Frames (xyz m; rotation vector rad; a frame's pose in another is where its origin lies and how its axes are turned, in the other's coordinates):
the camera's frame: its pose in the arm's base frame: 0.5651 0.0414 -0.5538 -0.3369 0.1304 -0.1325
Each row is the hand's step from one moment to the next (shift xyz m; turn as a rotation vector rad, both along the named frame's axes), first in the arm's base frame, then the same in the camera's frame.
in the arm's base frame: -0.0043 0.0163 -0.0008 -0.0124 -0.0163 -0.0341
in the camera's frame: -0.0066 0.0151 0.0038 -0.0061 -0.0051 -0.0390
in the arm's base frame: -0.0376 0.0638 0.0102 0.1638 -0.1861 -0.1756
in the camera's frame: -0.0477 0.0522 0.0244 0.2076 -0.0972 -0.1994
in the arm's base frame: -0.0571 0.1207 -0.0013 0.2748 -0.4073 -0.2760
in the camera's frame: -0.0742 0.1072 0.0289 0.3606 -0.2583 -0.3476
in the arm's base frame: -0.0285 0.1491 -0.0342 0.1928 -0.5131 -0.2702
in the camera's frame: -0.0469 0.1479 0.0115 0.2954 -0.3680 -0.3883
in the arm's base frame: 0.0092 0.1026 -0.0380 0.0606 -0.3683 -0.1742
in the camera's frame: -0.0024 0.1098 -0.0013 0.1335 -0.2792 -0.2718
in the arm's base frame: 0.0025 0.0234 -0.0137 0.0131 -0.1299 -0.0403
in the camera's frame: 0.0004 0.0268 -0.0050 0.0367 -0.1065 -0.0773
